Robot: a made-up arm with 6 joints.
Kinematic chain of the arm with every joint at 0, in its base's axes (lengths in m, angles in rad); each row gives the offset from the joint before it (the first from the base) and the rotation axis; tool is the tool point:
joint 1: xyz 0 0 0.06 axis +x
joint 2: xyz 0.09 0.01 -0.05 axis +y
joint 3: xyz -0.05 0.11 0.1 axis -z
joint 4: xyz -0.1 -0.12 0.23 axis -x
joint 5: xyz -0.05 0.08 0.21 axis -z
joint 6: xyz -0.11 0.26 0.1 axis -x
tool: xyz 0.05 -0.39 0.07
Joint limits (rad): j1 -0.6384..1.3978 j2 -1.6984..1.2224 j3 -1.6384..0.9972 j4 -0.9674..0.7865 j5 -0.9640..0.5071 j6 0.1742..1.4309
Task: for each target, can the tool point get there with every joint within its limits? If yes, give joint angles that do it. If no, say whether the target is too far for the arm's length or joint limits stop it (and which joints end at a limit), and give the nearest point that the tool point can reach.
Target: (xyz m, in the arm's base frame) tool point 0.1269 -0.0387 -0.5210
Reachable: no: joint limits stop it (at a limit: joint 2, joint 4, joint 6) | nearest point -0.3799 -0.0446 -0.6092 | short by 0.514 m
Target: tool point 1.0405 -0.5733 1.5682
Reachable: no: too far | nearest point 0.6878 -0.3537 0.9905 | short by 0.712 m
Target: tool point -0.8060 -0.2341 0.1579
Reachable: yes | joints 0.8881 -1.0721 -0.6508 -0.0637 0.2529 0.6194
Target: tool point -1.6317 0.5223 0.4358
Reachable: no: too far | nearest point -1.0462 0.3594 0.2934 | short by 0.624 m
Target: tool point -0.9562 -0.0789 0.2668
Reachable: yes | joints 0.7677 -0.9885 -0.9145 0.0657 -0.0340 1.3042
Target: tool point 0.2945 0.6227 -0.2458
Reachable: no: joint limits stop it (at a limit: joint 1, joint 4, joint 6) | nearest point 0.5255 0.8053 -0.1344 | short by 0.315 m
